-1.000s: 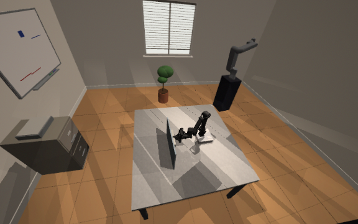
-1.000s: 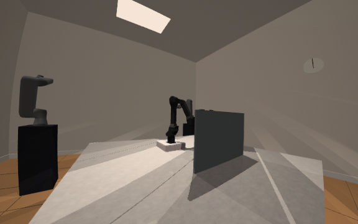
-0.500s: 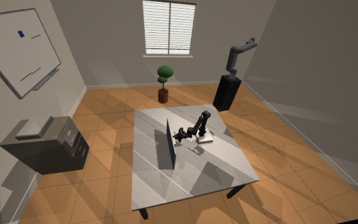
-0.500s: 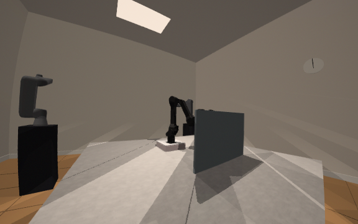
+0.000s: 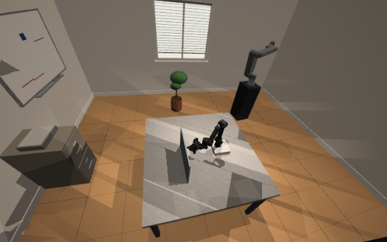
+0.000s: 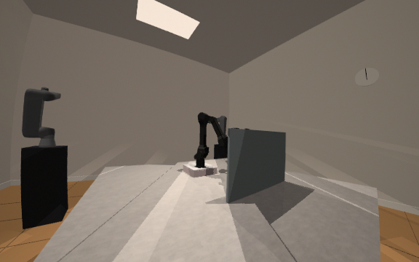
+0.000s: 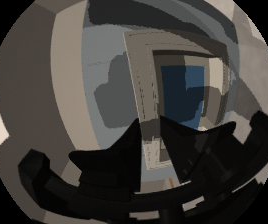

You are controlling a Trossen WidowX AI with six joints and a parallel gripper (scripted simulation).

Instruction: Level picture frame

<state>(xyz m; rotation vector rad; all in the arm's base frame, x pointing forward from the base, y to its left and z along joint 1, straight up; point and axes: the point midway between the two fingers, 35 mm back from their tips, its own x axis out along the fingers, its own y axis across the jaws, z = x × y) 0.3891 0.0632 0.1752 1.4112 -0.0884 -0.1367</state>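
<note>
Now: gripper tip 10 mm to the left of the picture frame and 50 mm above it. Round my gripper tip: grey wall panel (20 mm ahead, 10 mm to the left, 70 mm below).
</note>
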